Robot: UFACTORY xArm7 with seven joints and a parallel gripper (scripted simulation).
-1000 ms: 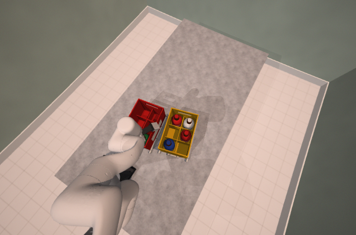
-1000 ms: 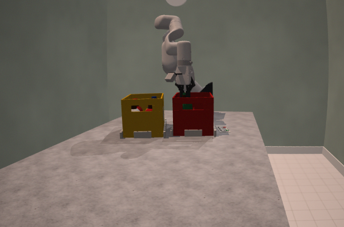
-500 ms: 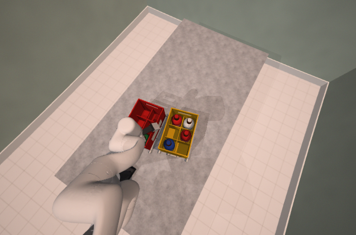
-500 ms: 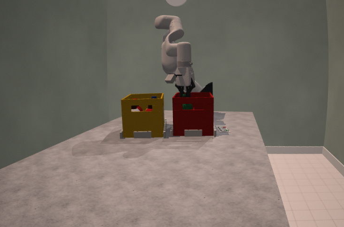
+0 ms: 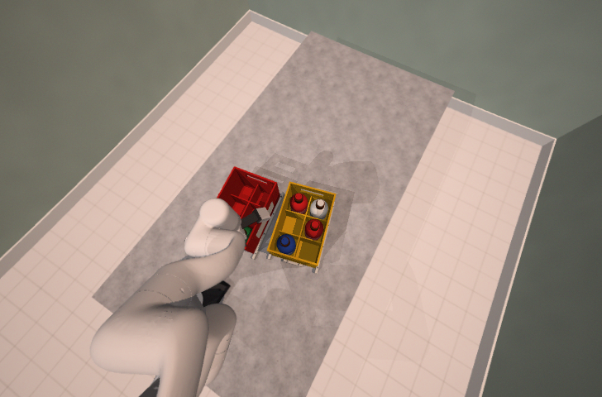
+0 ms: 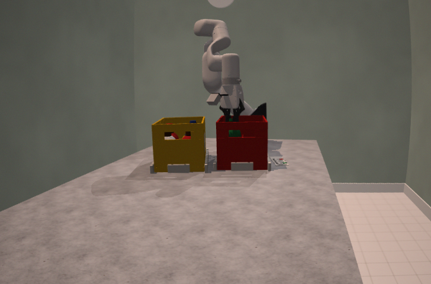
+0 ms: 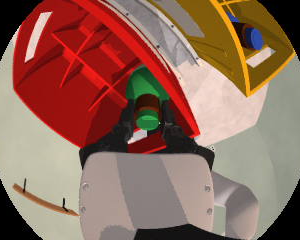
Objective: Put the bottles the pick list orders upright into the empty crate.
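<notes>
Right now my hand is 270 mm short of the white bottle, 160 mm to the left of it and 70 mm above it. Round my hand: blue bottle (150 mm to the right, 80 mm ahead, 70 mm below); green-labelled bottle (70 mm below); red crate (80 mm below, 70 mm to the left, 70 mm ahead).
</notes>
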